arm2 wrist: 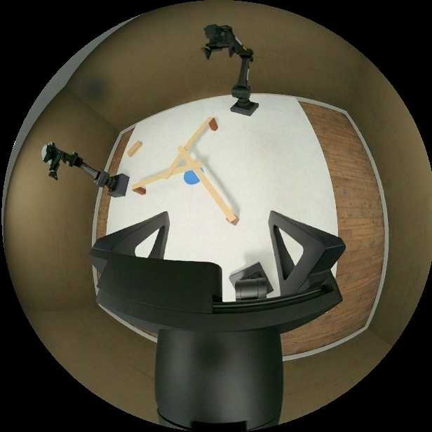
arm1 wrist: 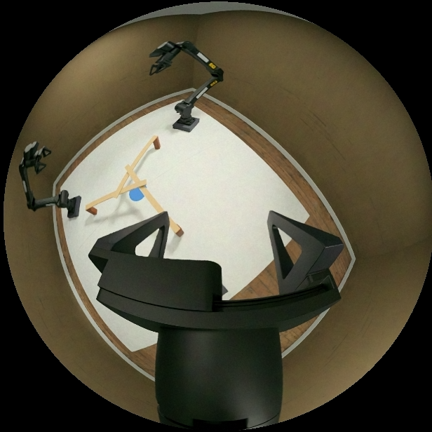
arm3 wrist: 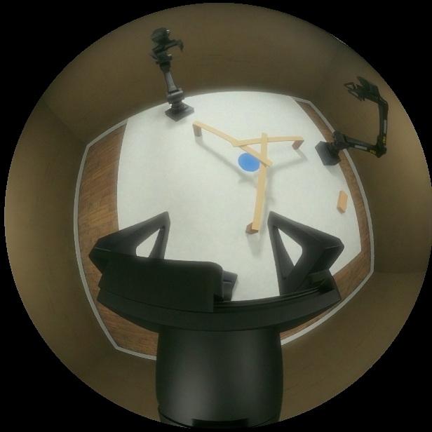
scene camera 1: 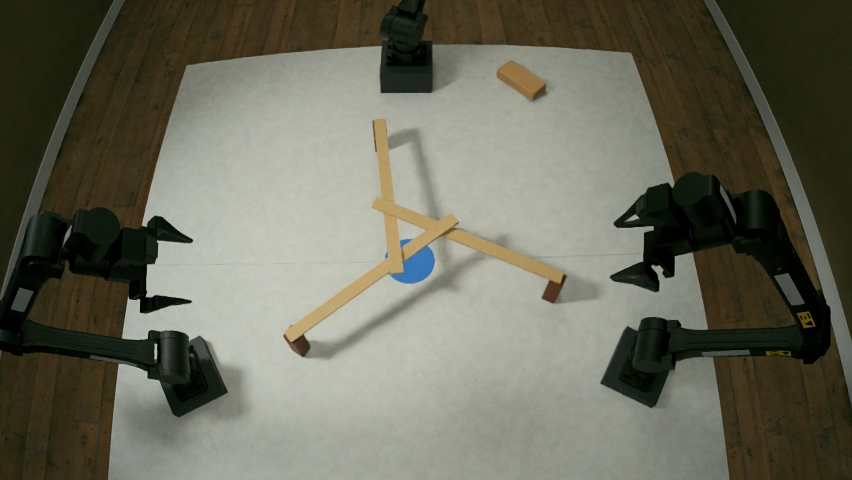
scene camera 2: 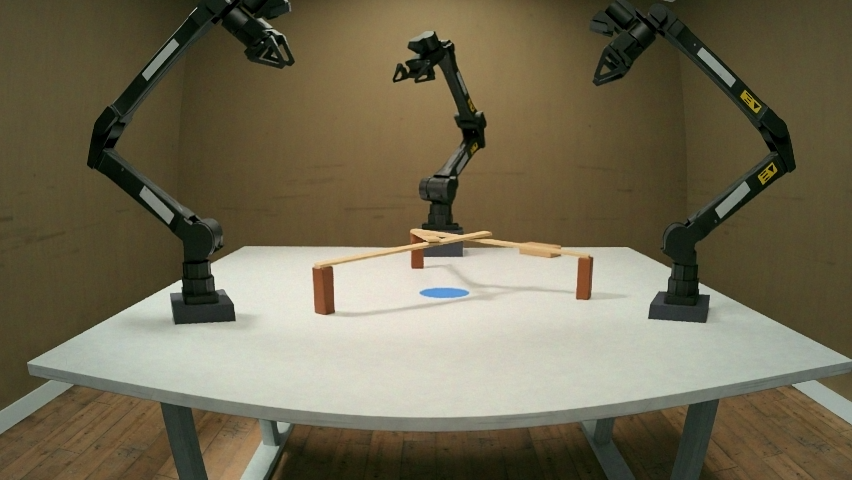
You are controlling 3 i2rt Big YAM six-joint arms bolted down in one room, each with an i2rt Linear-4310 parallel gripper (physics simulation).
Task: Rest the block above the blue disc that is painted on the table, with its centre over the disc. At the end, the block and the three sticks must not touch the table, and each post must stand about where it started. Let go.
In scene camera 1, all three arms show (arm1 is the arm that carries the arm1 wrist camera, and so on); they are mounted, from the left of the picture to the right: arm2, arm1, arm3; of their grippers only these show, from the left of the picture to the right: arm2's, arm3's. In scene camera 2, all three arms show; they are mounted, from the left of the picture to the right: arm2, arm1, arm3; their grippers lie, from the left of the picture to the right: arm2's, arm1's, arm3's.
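The tan block (arm2 wrist: pixel 134 148) (arm3 wrist: pixel 342 201) (scene camera 1: pixel 521 79) (scene camera 2: pixel 539 249) lies flat on the table near arm1's base. Three light sticks (scene camera 1: pixel 384 166) (scene camera 1: pixel 506 251) (scene camera 1: pixel 339 302) each rest their outer end on an upright red-brown post (scene camera 2: pixel 417 256) (scene camera 2: pixel 584 278) (scene camera 2: pixel 323 290). Their inner ends overlap one another in a raised triangle near the blue disc (arm1 wrist: pixel 135 194) (arm2 wrist: pixel 192 177) (arm3 wrist: pixel 247 162) (scene camera 1: pixel 420 265) (scene camera 2: pixel 444 292). Arm1's gripper (arm1 wrist: pixel 219 213) (scene camera 2: pixel 407 77), arm2's gripper (arm2 wrist: pixel 219 213) (scene camera 1: pixel 191 271) and arm3's gripper (arm3 wrist: pixel 219 213) (scene camera 1: pixel 614 251) are open, empty and high above the table.
The arm bases (scene camera 1: pixel 406 74) (scene camera 1: pixel 193 378) (scene camera 1: pixel 636 369) stand around the stick frame on the white table (scene camera 1: pixel 417 411) (scene camera 2: pixel 441 363). The block lies to the right of arm1's base in scene camera 1. Brown walls surround the table.
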